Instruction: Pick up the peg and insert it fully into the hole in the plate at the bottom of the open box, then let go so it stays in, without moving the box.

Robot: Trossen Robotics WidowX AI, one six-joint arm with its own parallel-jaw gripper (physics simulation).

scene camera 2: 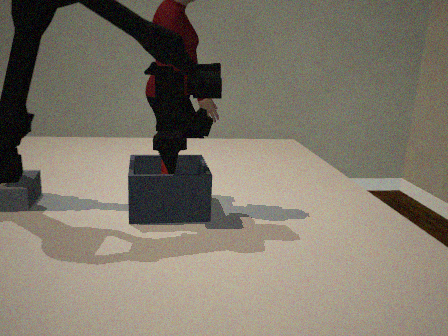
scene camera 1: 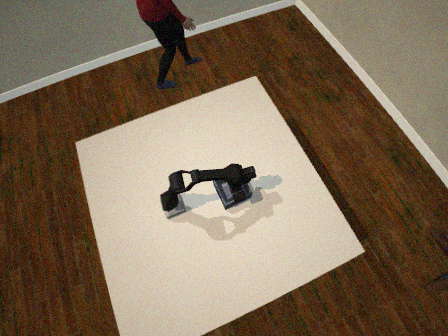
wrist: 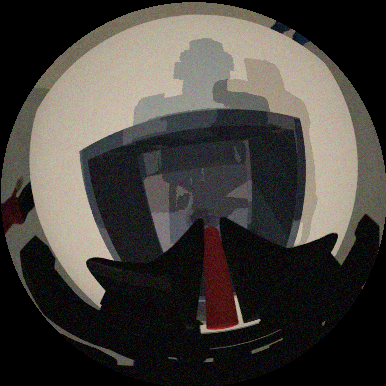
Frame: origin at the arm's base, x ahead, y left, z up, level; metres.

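Where they show: gripper, between the fingertips: [scene camera 2: 171, 173] [scene camera 1: 234, 188] [wrist: 210, 223]; arm's base, origin of its link: [scene camera 2: 3, 177] [scene camera 1: 170, 203].
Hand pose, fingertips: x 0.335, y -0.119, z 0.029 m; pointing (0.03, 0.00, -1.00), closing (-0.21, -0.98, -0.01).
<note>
Things, the pixels of their top centre, and the offset from my fingertips. "spot": a spot on its surface instead. Level surfaces: height alone.
- dark blue-grey open box, centre of its top: [wrist: 201, 245] [scene camera 2: 168, 164] [scene camera 1: 232, 186] dx -0.005, dy +0.009, dz +0.017 m
- red peg, centre of its top: [wrist: 222, 325] [scene camera 2: 165, 139] dx -0.014, dy +0.003, dz +0.072 m
- plate, a spot on its surface: [wrist: 237, 220] spot: dx -0.018, dy -0.025, dz -0.023 m
- same white surface, height of its surface: dz -0.080 m
The dark blue-grey open box [scene camera 1: 239, 203] [scene camera 2: 170, 201] [wrist: 192, 119] stands on the white surface. My gripper [scene camera 2: 171, 171] [wrist: 210, 223] is shut on the red peg [scene camera 2: 164, 168] [wrist: 219, 282]. It points downward, with its fingertips inside the box's opening, below the rim. In the wrist view the plate [wrist: 237, 220] at the box's bottom is partly shadowed. A dark, blurred spot beside the left fingertip may be the hole, which is mostly hidden by the fingertips. The peg's lower end is hidden by the box wall in scene camera 2.
The arm's base [scene camera 1: 175, 212] [scene camera 2: 17, 196] stands on the same white surface [scene camera 1: 200, 280] [scene camera 2: 300, 280], to the left of the box. Box walls surround the fingertips. A person [scene camera 1: 170, 42] [scene camera 2: 181, 30] in a red top stands beyond the surface. Arm shadows fall around the box.
</note>
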